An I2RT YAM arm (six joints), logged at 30 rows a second.
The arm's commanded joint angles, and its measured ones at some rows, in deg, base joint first. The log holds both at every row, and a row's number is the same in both.
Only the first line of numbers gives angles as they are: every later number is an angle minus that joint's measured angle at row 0.
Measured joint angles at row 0: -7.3, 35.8, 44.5, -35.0, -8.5, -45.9
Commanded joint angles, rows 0 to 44: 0.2, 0.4, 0.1, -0.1, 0.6, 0.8; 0.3, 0.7, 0.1, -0.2, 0.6, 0.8; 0.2, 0.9, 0.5, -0.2, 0.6, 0.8; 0.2, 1.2, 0.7, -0.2, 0.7, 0.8; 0.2, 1.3, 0.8, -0.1, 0.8, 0.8; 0.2, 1.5, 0.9, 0.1, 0.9, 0.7; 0.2, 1.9, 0.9, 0.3, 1.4, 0.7; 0.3, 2.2, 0.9, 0.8, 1.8, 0.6; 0.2, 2.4, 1.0, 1.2, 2.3, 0.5; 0.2, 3.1, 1.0, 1.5, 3.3, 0.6; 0.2, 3.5, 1.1, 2.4, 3.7, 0.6; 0.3, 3.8, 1.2, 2.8, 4.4, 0.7; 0.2, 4.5, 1.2, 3.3, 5.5, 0.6; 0.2, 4.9, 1.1, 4.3, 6.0, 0.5; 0.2, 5.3, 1.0, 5.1, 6.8, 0.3; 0.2, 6.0, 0.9, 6.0, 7.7, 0.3; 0.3, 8.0, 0.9, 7.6, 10.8, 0.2; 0.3, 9.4, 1.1, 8.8, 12.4, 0.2; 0.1, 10.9, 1.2, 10.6, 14.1, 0.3; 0.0, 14.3, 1.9, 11.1, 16.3, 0.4; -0.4, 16.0, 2.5, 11.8, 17.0, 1.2; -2.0, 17.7, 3.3, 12.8, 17.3, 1.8; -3.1, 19.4, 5.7, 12.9, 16.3, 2.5; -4.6, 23.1, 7.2, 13.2, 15.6, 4.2; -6.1, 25.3, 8.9, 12.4, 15.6, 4.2; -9.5, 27.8, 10.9, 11.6, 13.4, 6.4; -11.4, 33.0, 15.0, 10.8, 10.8, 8.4; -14.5, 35.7, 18.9, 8.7, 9.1, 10.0; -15.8, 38.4, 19.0, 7.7, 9.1, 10.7; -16.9, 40.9, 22.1, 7.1, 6.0, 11.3; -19.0, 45.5, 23.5, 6.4, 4.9, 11.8; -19.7, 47.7, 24.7, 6.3, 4.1, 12.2; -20.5, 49.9, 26.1, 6.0, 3.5, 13.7; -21.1, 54.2, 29.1, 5.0, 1.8, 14.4; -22.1, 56.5, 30.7, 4.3, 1.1, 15.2; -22.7, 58.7, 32.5, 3.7, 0.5, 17.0; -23.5, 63.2, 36.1, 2.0, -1.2, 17.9; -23.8, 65.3, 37.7, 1.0, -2.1, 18.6; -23.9, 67.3, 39.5, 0.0, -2.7, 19.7; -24.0, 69.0, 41.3, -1.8, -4.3, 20.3; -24.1, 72.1, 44.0, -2.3, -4.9, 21.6; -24.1, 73.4, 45.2, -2.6, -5.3, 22.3; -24.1, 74.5, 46.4, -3.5, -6.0, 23.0; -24.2, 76.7, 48.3, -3.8, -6.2, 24.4; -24.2, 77.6, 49.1, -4.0, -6.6, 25.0
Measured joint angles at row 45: -24.1, 77.6, 44.6, -1.0, -2.7, 20.6
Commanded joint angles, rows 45 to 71: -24.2, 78.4, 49.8, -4.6, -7.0, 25.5; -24.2, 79.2, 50.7, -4.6, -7.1, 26.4; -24.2, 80.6, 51.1, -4.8, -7.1, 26.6; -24.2, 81.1, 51.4, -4.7, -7.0, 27.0; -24.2, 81.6, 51.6, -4.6, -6.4, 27.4; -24.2, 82.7, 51.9, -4.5, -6.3, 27.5; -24.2, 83.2, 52.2, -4.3, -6.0, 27.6; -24.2, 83.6, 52.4, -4.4, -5.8, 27.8; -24.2, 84.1, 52.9, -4.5, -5.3, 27.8; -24.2, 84.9, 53.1, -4.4, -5.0, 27.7; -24.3, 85.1, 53.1, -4.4, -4.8, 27.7; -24.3, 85.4, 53.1, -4.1, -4.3, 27.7; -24.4, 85.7, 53.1, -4.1, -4.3, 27.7; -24.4, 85.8, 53.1, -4.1, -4.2, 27.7; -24.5, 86.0, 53.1, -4.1, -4.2, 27.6; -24.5, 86.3, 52.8, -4.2, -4.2, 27.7; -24.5, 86.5, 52.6, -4.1, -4.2, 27.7; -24.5, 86.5, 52.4, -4.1, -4.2, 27.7; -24.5, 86.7, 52.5, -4.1, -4.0, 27.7; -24.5, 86.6, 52.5, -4.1, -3.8, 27.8; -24.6, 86.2, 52.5, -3.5, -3.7, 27.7; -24.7, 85.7, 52.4, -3.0, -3.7, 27.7; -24.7, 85.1, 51.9, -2.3, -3.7, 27.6; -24.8, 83.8, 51.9, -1.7, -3.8, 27.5; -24.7, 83.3, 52.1, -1.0, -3.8, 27.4; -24.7, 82.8, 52.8, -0.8, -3.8, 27.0; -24.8, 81.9, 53.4, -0.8, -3.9, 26.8
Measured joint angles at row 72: -24.4, 87.3, 51.2, -2.7, -4.2, 27.4
